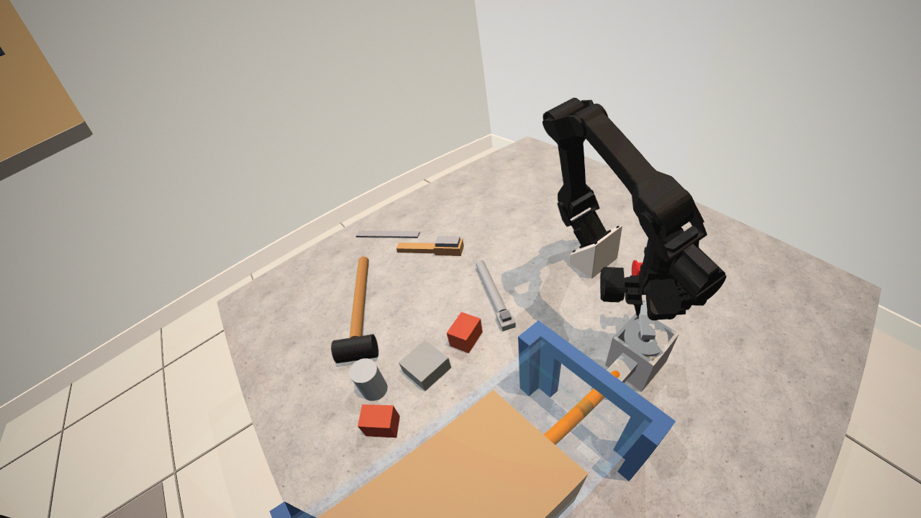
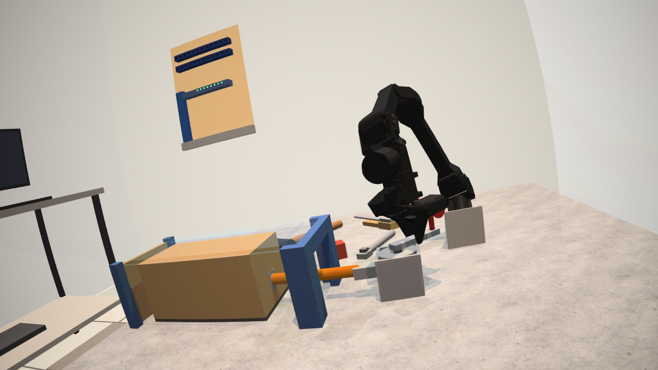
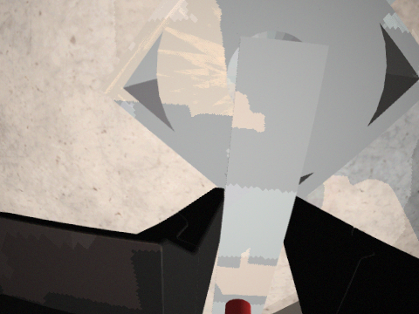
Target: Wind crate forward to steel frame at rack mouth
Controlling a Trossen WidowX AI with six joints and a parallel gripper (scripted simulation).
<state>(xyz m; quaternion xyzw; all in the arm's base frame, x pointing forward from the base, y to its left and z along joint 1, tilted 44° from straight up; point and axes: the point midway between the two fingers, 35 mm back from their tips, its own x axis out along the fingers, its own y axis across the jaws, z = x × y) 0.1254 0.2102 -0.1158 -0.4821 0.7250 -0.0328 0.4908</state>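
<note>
My gripper tip is now 2 cm below the crank handle, 1 cm to the left of it and 1 cm past it. The rest, counted from my gripper tip: blue steel frame 20 cm ahead, 4 cm to the left, 2 cm above; then red knob 5 cm above, 4 cm behind, 3 cm to the right; then grey winch 6 cm below, 2 cm to the left, 2 cm ahead.
</note>
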